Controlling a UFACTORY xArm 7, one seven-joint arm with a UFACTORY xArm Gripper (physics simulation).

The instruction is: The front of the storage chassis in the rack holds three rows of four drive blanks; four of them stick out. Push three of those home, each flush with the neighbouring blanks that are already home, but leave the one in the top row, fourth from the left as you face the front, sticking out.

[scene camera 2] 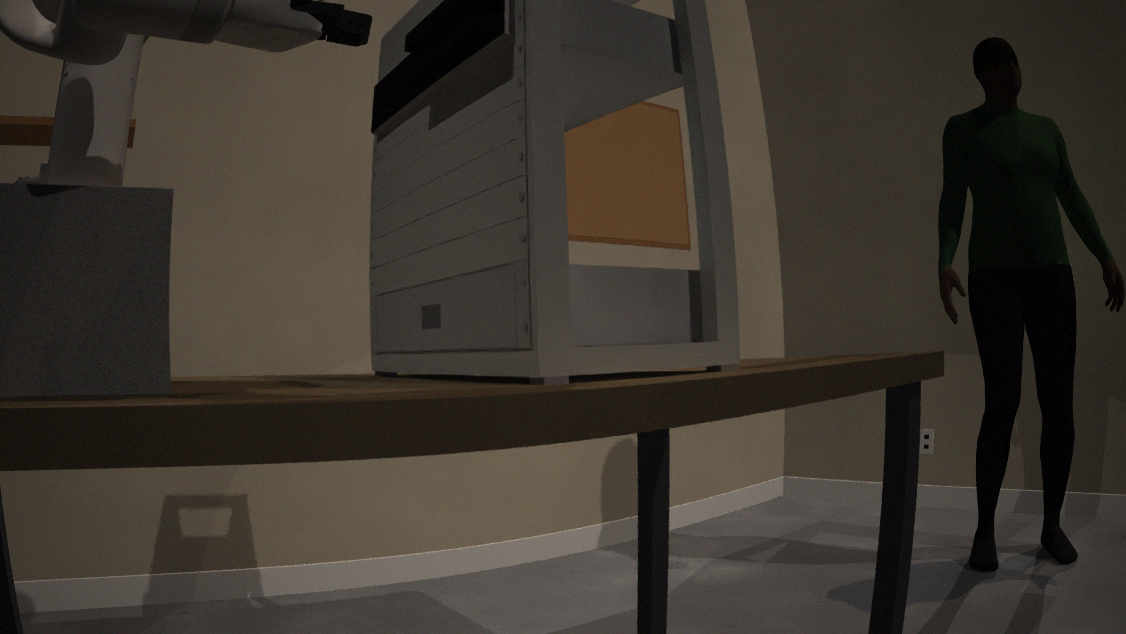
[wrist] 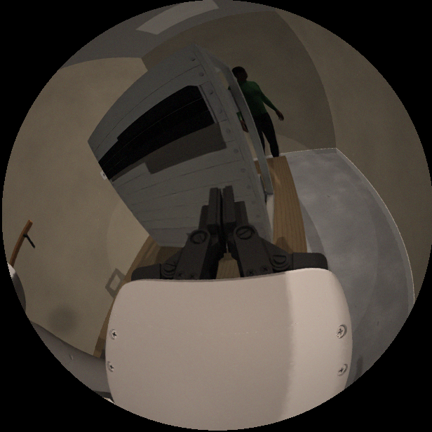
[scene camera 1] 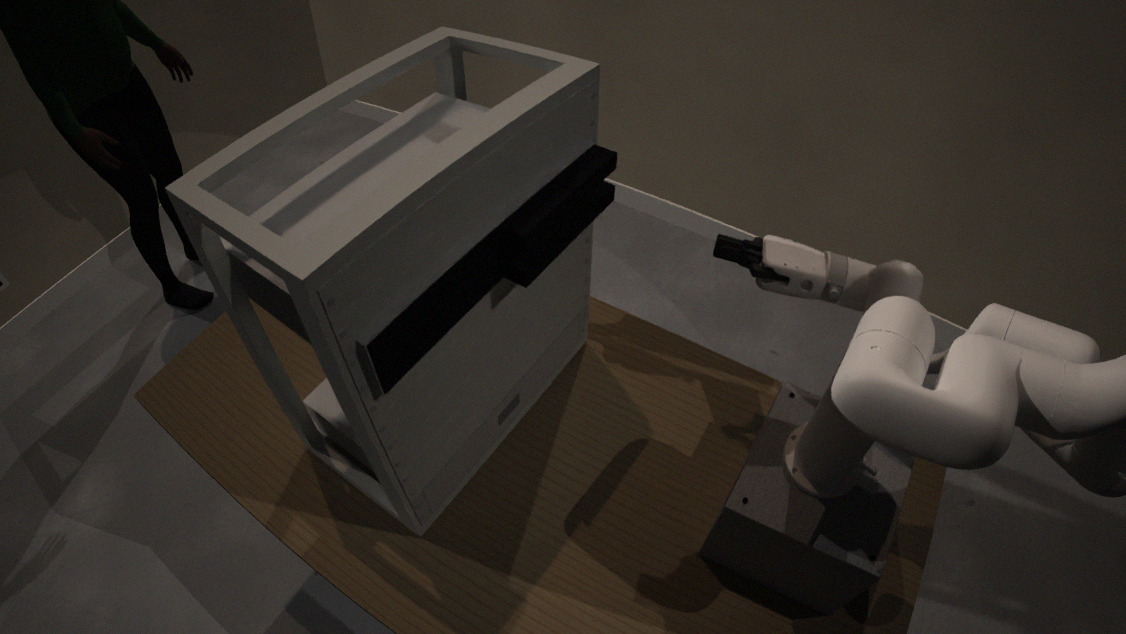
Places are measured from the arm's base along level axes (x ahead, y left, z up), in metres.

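Pixels of known places: gripper, between the fingertips: (scene camera 2: 365, 31) (scene camera 1: 715, 244); arm's base, origin of its link: (scene camera 2: 82, 209) (scene camera 1: 822, 460).
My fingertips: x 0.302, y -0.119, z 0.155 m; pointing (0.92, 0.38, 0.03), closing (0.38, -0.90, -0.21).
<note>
For each thing: its top centre in the pictures, then the offset to it from my fingertips. "spot": a spot on its surface instead.
- rack, centre of its top: (scene camera 1: 393, 113) 0.309 m left, 0.306 m ahead, 0.244 m up
- storage chassis, a spot on its surface: (scene camera 1: 433, 330) spot: 0.419 m left, 0.136 m ahead, 0.071 m up
- black blank, centre of its top: (scene camera 1: 559, 156) 0.130 m left, 0.196 m ahead, 0.133 m up
- wider black block, a spot on its surface: (scene camera 1: 559, 232) spot: 0.202 m left, 0.134 m ahead, 0.075 m up
The rack (scene camera 1: 303, 263) (scene camera 2: 545, 275) stands with the black front of the storage chassis (scene camera 1: 433, 330) (wrist: 165, 125) high in its face. In scene camera 1, a black blank (scene camera 1: 605, 159) sticks out in the top row at the right end as one faces the front. A wider black block (scene camera 1: 559, 232) sticks out below it. The black faces merge in the dark; single blanks and the exact number sticking out cannot be told. My gripper (scene camera 1: 718, 245) (scene camera 2: 367, 29) (wrist: 223, 201) is shut and empty, in free air in front of the rack, apart from the blanks.
The rack's pale panels (scene camera 1: 472, 409) (scene camera 2: 449, 196) lie below the chassis. Rack and robot base (scene camera 1: 787, 551) (scene camera 2: 86, 291) stand on a wooden table (scene camera 1: 630, 567) (scene camera 2: 393, 429) (wrist: 291, 200). A person in green (scene camera 1: 74, 70) (scene camera 2: 1016, 189) (wrist: 254, 97) stands behind the rack.
</note>
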